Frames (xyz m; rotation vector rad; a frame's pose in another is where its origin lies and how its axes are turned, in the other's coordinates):
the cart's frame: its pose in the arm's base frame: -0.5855 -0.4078 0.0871 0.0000 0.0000 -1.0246
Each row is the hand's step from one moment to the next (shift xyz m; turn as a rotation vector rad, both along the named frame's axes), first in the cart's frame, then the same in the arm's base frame.
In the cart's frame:
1: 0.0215 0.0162 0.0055 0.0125 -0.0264 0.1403
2: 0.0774 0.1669 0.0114 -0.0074 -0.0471 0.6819
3: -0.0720 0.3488 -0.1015 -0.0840 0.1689 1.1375
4: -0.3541 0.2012 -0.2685 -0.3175 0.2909 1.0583
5: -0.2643 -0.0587 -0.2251 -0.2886 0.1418 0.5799
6: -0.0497 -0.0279 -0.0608 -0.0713 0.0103 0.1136
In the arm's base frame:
1: 0.0250 -0.0100 0.0055 -0.0161 -0.0244 0.1403
2: 0.1828 0.0206 0.0114 -0.0441 -0.0181 0.6819
3: 0.2607 0.2427 -0.1015 0.1007 0.1595 1.1375
4: -0.0120 0.4071 -0.2685 0.0837 0.4224 1.0583
5: -0.1874 0.1954 -0.2251 -0.0287 0.3203 0.5799
6: -0.0497 0.0280 -0.0608 -0.0282 0.0663 0.1136

